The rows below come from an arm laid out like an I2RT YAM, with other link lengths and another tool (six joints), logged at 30 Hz.
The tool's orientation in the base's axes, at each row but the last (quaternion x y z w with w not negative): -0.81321 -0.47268 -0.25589 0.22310; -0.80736 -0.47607 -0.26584 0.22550; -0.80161 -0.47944 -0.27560 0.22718; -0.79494 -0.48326 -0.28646 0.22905; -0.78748 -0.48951 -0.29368 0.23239; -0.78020 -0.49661 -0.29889 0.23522; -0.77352 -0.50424 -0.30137 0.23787; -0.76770 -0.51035 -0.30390 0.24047; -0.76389 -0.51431 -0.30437 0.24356; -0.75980 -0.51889 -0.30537 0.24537; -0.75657 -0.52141 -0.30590 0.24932; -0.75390 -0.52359 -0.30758 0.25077
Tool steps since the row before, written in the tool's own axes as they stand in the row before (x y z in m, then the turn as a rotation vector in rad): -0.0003 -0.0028 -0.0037 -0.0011 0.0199 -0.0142; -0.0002 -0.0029 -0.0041 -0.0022 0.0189 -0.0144; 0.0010 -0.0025 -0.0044 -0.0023 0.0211 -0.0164; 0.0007 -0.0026 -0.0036 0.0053 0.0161 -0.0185; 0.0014 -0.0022 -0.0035 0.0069 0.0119 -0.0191; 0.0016 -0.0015 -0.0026 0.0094 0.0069 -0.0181; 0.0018 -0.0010 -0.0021 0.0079 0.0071 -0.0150; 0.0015 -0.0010 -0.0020 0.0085 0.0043 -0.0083; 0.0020 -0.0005 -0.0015 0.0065 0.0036 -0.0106; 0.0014 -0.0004 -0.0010 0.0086 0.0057 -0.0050; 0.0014 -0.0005 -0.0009 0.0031 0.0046 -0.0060; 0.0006 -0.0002 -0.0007 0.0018 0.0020 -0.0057
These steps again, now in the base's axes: -0.0034 -0.0012 0.0030 0.0142 -0.0183 0.0078; -0.0035 -0.0014 0.0033 0.0128 -0.0187 0.0074; -0.0028 -0.0010 0.0042 0.0143 -0.0210 0.0086; -0.0029 -0.0007 0.0033 0.0121 -0.0154 0.0157; -0.0023 -0.0005 0.0037 0.0087 -0.0130 0.0176; -0.0015 -0.0001 0.0031 0.0052 -0.0088 0.0190; -0.0008 0.0001 0.0028 0.0056 -0.0077 0.0157; -0.0009 0.0000 0.0025 0.0047 -0.0018 0.0116; -0.0002 0.0004 0.0025 0.0029 -0.0044 0.0118; -0.0002 0.0003 0.0017 0.0067 0.0001 0.0093; -0.0003 0.0004 0.0017 0.0039 -0.0037 0.0061; -0.0002 0.0000 0.0009 0.0012 -0.0035 0.0051
